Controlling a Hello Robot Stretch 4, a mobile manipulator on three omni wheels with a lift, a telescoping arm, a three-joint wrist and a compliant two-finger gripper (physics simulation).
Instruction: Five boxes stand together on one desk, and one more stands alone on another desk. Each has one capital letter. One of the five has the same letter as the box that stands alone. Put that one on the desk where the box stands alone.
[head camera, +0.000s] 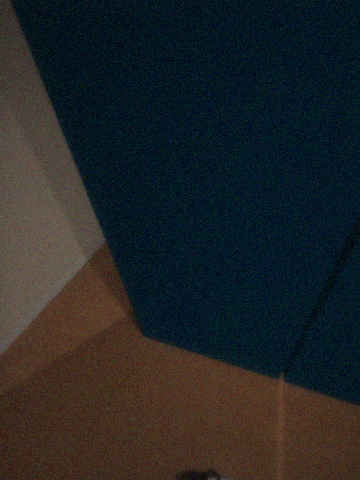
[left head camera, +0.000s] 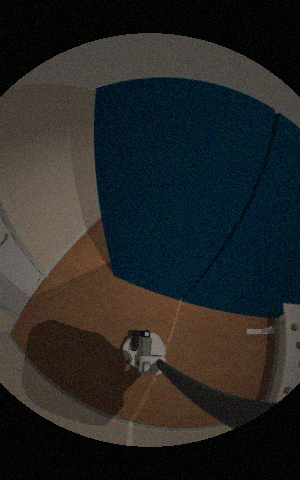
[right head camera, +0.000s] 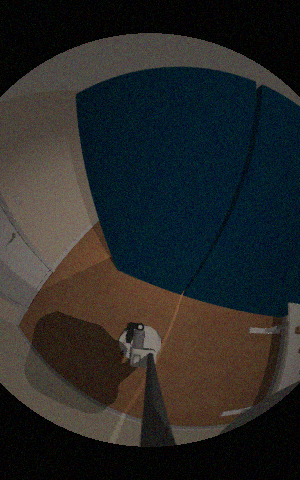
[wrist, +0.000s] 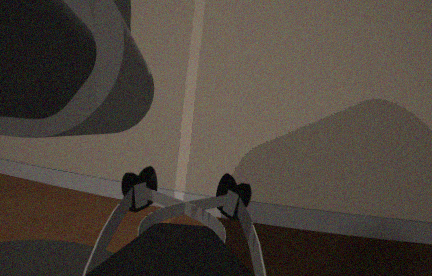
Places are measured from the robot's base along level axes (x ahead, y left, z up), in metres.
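Pixels of known places: gripper, fingertip midpoint: (left head camera: 132, 364) (right head camera: 125, 356) (wrist: 187, 185).
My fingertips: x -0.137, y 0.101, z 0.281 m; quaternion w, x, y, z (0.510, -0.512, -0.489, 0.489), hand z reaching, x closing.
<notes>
Behind a point stands the place of what it marks.
A pale desk (left head camera: 289, 360) (right head camera: 288, 352) @(y -1.282, x -0.325, z 0.692 m) shows in part at the right edge of the left and right head views. Several small brown boxes stand on it, among them one box (left head camera: 295, 327) @(y -1.453, x -0.179, z 0.737 m) near its far end and another box (left head camera: 286, 390) nearer its front edge; their letters are too small to read. The second desk cannot be made out in these views. My gripper (wrist: 187, 185) @(y 0.101, x -0.137, z 0.281 m) is open and empty in the wrist view, its two dark fingertips well apart in front of a wall and skirting board. It is away from the desk and boxes.
A large dark blue partition (head camera: 200, 175) @(y -0.021, x 0.755, z 1.237 m) (left head camera: 175, 175) @(y -0.055, x 0.743, z 1.346 m) (right head camera: 165, 175) @(y -0.107, x 0.725, z 1.308 m) rises from the brown floor (head camera: 200, 400) @(y 0.039, x 0.515, z -0.028 m) (left head camera: 215, 350) @(y -0.857, x -0.119, z -0.027 m) (right head camera: 215, 345) @(y -0.865, x -0.081, z -0.027 m). A beige wall (head camera: 30, 225) @(y 1.261, x 1.469, z 0.638 m) (wrist: 300, 75) @(y 0.554, x -0.884, z 0.614 m) borders the floor. A pale door (left head camera: 12, 255) @(y 1.555, x 0.540, z 0.652 m) (right head camera: 15, 250) @(y 1.565, x 0.511, z 0.725 m) is at the left. A desk foot (left head camera: 257, 331) @(y -1.628, x -0.065, z -0.003 m) (right head camera: 261, 330) @(y -1.627, x -0.059, z -0.003 m) reaches over the floor.
</notes>
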